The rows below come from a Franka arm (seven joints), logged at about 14 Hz.
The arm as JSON. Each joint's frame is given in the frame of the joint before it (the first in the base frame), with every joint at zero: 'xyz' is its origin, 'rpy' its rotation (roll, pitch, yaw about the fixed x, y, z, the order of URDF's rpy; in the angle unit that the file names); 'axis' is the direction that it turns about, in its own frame. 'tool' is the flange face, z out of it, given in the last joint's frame.
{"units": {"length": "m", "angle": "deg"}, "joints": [
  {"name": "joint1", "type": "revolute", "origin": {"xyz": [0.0, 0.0, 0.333], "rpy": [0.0, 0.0, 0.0]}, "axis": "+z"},
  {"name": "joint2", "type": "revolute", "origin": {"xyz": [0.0, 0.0, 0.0], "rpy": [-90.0, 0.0, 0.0]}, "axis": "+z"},
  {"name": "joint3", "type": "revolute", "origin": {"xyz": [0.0, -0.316, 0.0], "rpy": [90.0, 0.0, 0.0]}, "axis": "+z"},
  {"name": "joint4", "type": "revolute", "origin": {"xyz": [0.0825, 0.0, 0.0], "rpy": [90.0, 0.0, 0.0]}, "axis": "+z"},
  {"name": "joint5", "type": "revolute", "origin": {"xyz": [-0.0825, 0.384, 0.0], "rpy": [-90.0, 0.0, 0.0]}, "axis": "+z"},
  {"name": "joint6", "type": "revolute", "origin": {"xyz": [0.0, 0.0, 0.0], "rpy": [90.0, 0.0, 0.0]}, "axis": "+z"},
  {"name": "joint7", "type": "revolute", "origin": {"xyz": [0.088, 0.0, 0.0], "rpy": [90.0, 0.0, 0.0]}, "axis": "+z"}
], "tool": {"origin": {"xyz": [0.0, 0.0, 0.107], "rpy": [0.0, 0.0, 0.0]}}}
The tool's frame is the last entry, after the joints.
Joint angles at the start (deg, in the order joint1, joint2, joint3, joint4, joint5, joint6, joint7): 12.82, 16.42, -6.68, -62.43, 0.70, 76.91, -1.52
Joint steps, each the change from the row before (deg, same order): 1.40, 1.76, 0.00, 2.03, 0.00, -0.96, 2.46; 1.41, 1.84, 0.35, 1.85, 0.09, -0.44, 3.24; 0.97, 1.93, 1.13, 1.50, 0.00, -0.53, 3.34; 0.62, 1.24, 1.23, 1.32, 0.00, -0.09, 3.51; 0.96, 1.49, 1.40, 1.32, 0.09, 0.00, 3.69; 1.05, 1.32, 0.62, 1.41, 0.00, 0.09, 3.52; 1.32, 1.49, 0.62, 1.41, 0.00, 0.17, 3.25; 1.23, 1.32, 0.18, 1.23, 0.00, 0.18, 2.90; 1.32, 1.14, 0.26, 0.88, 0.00, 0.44, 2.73
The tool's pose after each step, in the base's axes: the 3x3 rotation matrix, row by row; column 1 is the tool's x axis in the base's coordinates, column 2 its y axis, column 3 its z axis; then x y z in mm. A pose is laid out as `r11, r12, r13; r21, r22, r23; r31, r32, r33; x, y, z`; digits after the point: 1 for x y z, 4 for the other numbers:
0.9916, 0.1231, -0.0401; 0.1219, -0.9921, -0.0302; -0.0435, 0.0250, -0.9987; 611.7, 97.9, 654.4
0.9940, 0.0986, -0.0466; 0.0972, -0.9947, -0.0327; -0.0496, 0.0279, -0.9984; 616.1, 118.9, 648.0
0.9950, 0.0771, -0.0631; 0.0750, -0.9966, -0.0341; -0.0655, 0.0292, -0.9974; 619.9, 141.5, 637.3
0.9968, 0.0474, -0.0642; 0.0455, -0.9985, -0.0298; -0.0655, 0.0268, -0.9975; 621.0, 160.1, 633.2
0.9973, 0.0232, -0.0691; 0.0216, -0.9995, -0.0236; -0.0696, 0.0220, -0.9973; 621.5, 184.1, 626.4
0.9977, -0.0096, -0.0667; -0.0111, -0.9997, -0.0210; -0.0664, 0.0217, -0.9976; 622.0, 202.4, 622.3
0.9973, -0.0332, -0.0660; -0.0345, -0.9992, -0.0188; -0.0653, 0.0210, -0.9976; 621.8, 223.9, 616.3
0.9962, -0.0593, -0.0644; -0.0606, -0.9980, -0.0189; -0.0632, 0.0227, -0.9977; 621.9, 240.8, 610.7
0.9949, -0.0798, -0.0617; -0.0810, -0.9966, -0.0176; -0.0601, 0.0225, -0.9979; 620.6, 259.3, 604.8

